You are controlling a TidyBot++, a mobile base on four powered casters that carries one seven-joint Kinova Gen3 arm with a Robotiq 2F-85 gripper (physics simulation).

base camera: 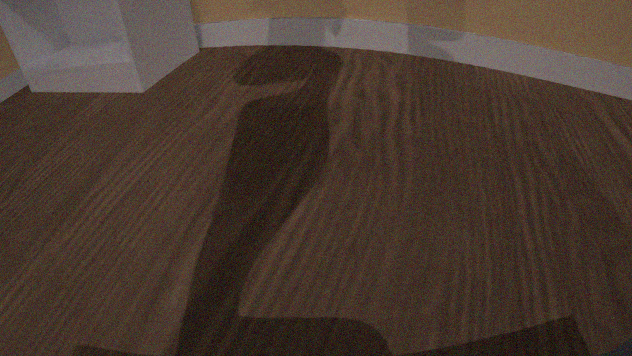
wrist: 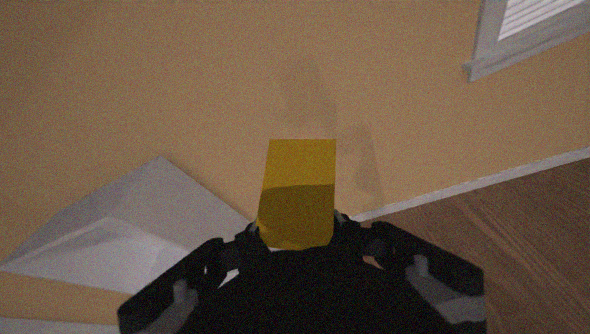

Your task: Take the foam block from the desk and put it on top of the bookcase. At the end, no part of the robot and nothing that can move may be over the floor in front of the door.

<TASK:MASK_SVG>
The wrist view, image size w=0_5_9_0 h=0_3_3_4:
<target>gripper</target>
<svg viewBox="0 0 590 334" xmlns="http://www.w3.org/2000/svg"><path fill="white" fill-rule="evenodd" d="M483 271L478 266L388 222L376 221L371 224L372 228L364 228L360 226L359 222L351 220L343 213L340 214L337 209L334 209L334 231L328 246L271 252L259 236L259 226L256 226L256 217L255 221L248 224L244 231L234 236L235 240L224 243L223 238L212 238L204 242L124 302L117 310L120 334L487 334ZM238 269L239 274L218 288L227 277L227 272ZM363 255L374 256L374 260L385 270L364 262Z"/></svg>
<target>yellow foam block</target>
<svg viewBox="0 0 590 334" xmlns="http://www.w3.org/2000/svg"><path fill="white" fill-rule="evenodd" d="M270 139L256 226L259 226L260 238L267 247L285 250L303 250L311 247L328 246L334 231L336 139Z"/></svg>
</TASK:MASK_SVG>
